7 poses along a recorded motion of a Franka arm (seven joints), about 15 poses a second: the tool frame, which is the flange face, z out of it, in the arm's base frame.
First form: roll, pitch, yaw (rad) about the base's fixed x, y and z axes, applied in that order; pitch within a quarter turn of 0, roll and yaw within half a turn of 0; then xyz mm.
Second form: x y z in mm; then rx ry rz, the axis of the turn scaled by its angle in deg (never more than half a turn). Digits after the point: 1 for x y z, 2 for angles.
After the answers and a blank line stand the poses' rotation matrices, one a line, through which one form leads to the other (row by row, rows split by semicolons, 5 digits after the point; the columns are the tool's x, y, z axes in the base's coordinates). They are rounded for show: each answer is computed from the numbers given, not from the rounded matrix.
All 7 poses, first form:
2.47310 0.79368 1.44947 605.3 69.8 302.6
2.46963 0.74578 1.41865 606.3 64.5 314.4
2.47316 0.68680 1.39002 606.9 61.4 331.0
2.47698 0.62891 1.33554 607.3 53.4 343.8
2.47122 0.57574 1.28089 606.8 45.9 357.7
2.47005 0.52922 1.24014 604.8 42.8 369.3
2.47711 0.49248 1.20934 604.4 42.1 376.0
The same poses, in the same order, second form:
605.3 69.8 302.6 79.83 94.48 -10.22
606.3 64.5 314.4 83.17 93.74 -8.61
606.9 61.4 331.0 87.12 93.10 -6.61
607.3 53.4 343.8 92.20 91.13 -5.37
606.8 45.9 357.7 96.56 88.74 -3.82
604.8 42.8 369.3 100.13 86.83 -2.34
604.4 42.1 376.0 103.19 85.37 -1.42

0.08487 0.83247 0.54753; 0.69607 0.34366 -0.63038; -0.71294 0.43462 -0.55029
0.11133 0.83758 0.53485; 0.72607 0.29892 -0.61925; -0.67854 0.45728 -0.57487
0.13903 0.84266 0.52019; 0.76068 0.24546 -0.60093; -0.63407 0.47924 -0.60686
0.18849 0.85004 0.49183; 0.78639 0.16934 -0.59406; -0.58826 0.49875 -0.63655
0.23978 0.84759 0.47339; 0.80379 0.10014 -0.58643; -0.54446 0.52112 -0.65727
0.28025 0.84244 0.46017; 0.81644 0.04294 -0.57583; -0.50486 0.53708 -0.67577
0.31161 0.83947 0.44518; 0.82422 -0.00567 -0.56623; -0.47281 0.54337 -0.69368

